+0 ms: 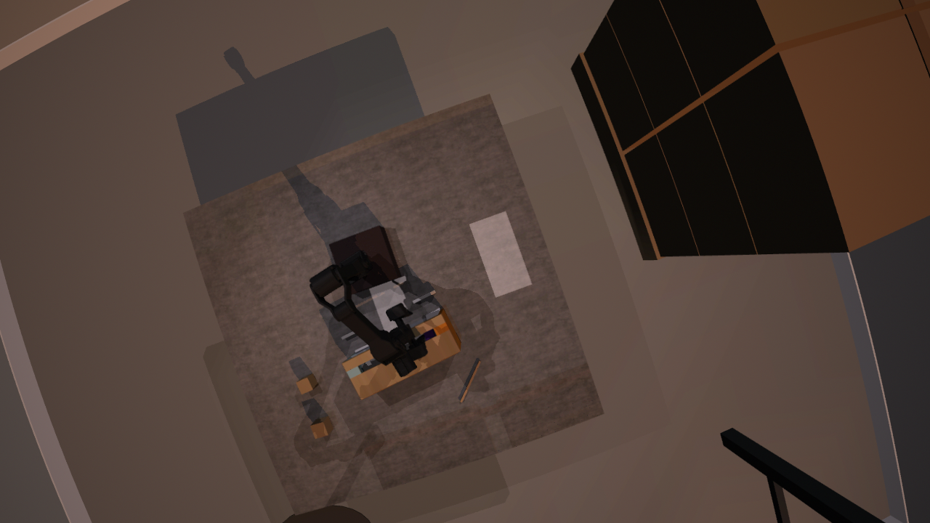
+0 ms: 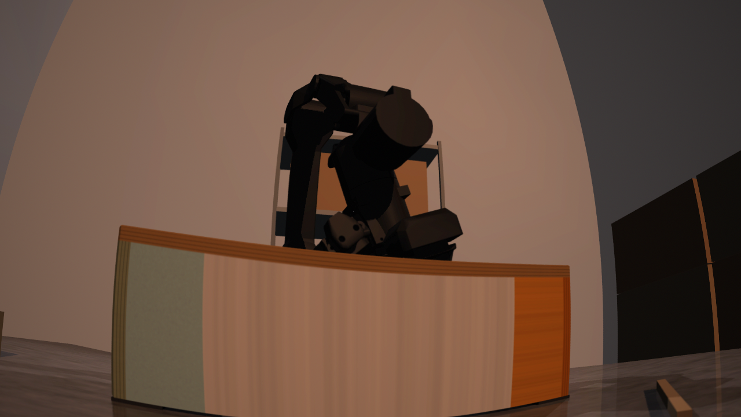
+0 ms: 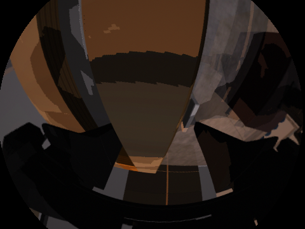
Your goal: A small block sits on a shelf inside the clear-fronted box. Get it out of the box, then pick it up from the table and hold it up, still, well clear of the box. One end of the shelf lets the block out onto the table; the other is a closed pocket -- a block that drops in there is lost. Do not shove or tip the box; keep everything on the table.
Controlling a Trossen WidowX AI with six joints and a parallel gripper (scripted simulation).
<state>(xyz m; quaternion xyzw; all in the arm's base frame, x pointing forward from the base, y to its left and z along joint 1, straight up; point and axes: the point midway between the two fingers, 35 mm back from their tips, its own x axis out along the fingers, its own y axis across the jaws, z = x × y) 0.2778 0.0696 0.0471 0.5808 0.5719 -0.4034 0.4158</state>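
The purple block lies 50 mm ahead of my gripper tip and 20 mm to the left of it. From my gripper tip the other things lie so: wooden box 30 mm ahead, 100 mm to the right, 30 mm below.
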